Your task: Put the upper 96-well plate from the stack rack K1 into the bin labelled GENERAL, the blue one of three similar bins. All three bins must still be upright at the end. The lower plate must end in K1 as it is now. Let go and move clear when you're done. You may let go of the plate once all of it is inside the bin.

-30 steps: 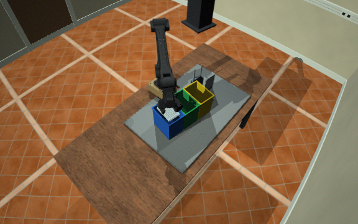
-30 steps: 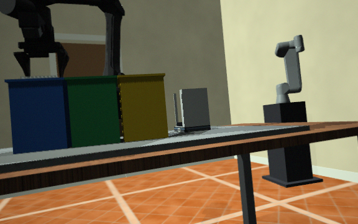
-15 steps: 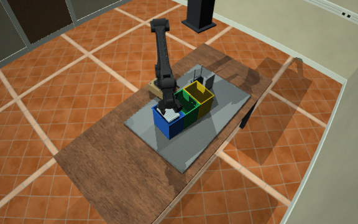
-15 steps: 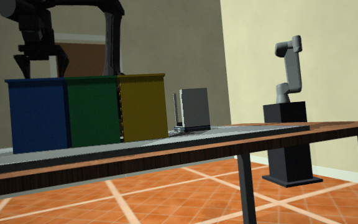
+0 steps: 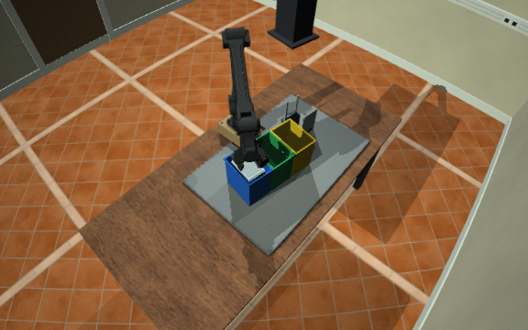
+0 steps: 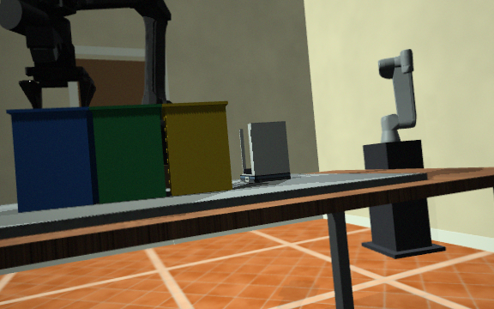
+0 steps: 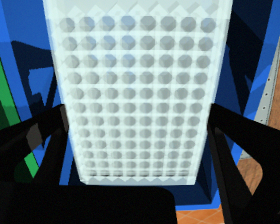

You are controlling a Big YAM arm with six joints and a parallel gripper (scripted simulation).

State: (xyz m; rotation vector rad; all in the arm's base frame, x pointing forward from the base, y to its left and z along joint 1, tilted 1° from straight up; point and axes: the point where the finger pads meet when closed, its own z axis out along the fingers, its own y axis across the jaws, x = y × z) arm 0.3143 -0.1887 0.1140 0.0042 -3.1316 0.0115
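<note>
My gripper is now 9 cm above the blue bin. Also, from my hand: white 96-well plate: 1 cm below; yellow bin: 26 cm to the left, 9 cm below; green bin: 13 cm to the left, 9 cm below.
</note>
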